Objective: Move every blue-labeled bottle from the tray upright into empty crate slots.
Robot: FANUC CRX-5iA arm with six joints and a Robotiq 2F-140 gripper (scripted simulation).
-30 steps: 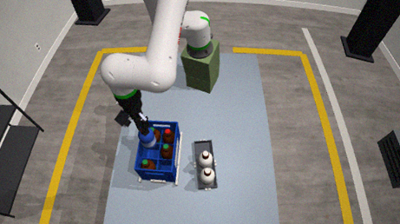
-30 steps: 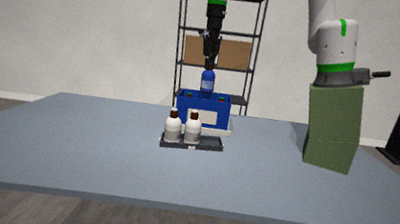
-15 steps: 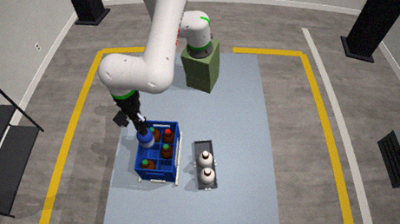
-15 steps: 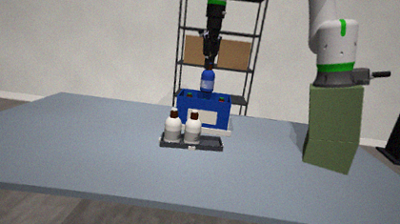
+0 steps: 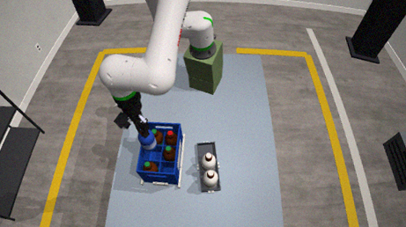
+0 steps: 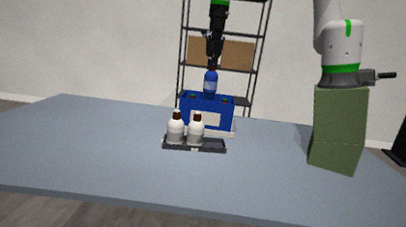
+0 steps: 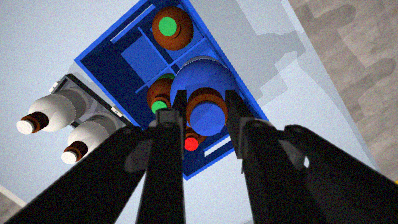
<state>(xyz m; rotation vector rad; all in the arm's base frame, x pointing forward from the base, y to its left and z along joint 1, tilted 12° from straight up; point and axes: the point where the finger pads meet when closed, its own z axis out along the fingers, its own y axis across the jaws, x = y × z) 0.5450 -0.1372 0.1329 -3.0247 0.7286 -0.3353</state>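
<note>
My gripper is now 80 mm above the blue-labeled bottle. From my hand the other things lie so: blue crate 10 mm behind, 40 mm to the left, 260 mm below.
</note>
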